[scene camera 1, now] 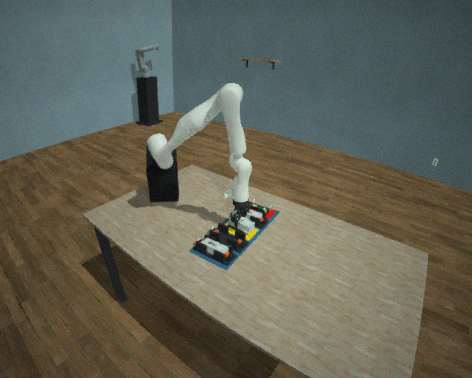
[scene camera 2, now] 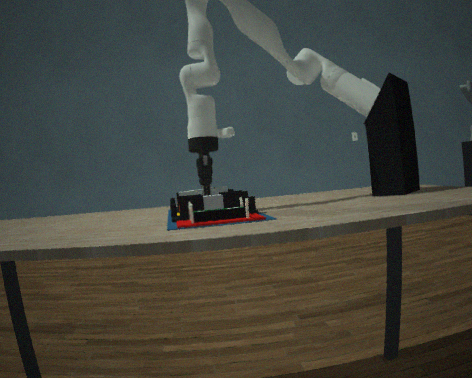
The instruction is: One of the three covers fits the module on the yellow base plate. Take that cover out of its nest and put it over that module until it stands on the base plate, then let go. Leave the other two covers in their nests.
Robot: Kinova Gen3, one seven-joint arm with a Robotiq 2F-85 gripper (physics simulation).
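Frame: origin at the arm's base, x right, y ahead, z up, level; metres.
Where they show: gripper, fingertip midpoint: (scene camera 1: 240, 224); arm's base, link origin: (scene camera 1: 165, 161) (scene camera 2: 379, 108).
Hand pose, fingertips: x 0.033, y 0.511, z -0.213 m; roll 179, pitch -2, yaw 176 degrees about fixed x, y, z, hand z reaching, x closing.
Each offset is from my fingertips to the top centre of the thing. "pt": to the spot under its first point. Level surfaces: height alone.
A light grey cover {pt dx +0.025, dy +0.034, dz +0.027 m} (scene camera 1: 244, 224) is over the module place on the yellow base plate {pt dx +0.011, dy +0.070, dz -0.029 m} (scene camera 1: 251, 234); the module is hidden, and whether the cover's lower edge touches the plate is too small to tell. My gripper (scene camera 1: 237, 224) (scene camera 2: 207, 191) points straight down with its fingertips at this cover. It is partly open and holds nothing. A second light cover {dx +0.218, dy -0.013, dz +0.015 m} (scene camera 1: 213, 244) sits in the black nest at the near end. A third cover {dx -0.104, dy +0.001, dz +0.015 m} (scene camera 1: 256, 214) (scene camera 2: 213, 201) sits in a nest by the red plate {dx -0.212, dy +0.006, dz -0.029 m} (scene camera 1: 271, 215) (scene camera 2: 227, 220). The black nest {pt dx +0.115, dy -0.013, dz -0.025 m} (scene camera 1: 226, 239) beside the yellow plate shows no light cover.
The nests and plates stand in one row on a blue board (scene camera 1: 226, 266) (scene camera 2: 172, 227) on the wooden table {dz -0.035 m} (scene camera 1: 325, 280) (scene camera 2: 100, 225). A green board with white posts stands on the red plate. The arm's black pedestal (scene camera 1: 163, 180) (scene camera 2: 392, 145) stands at the table's far side.
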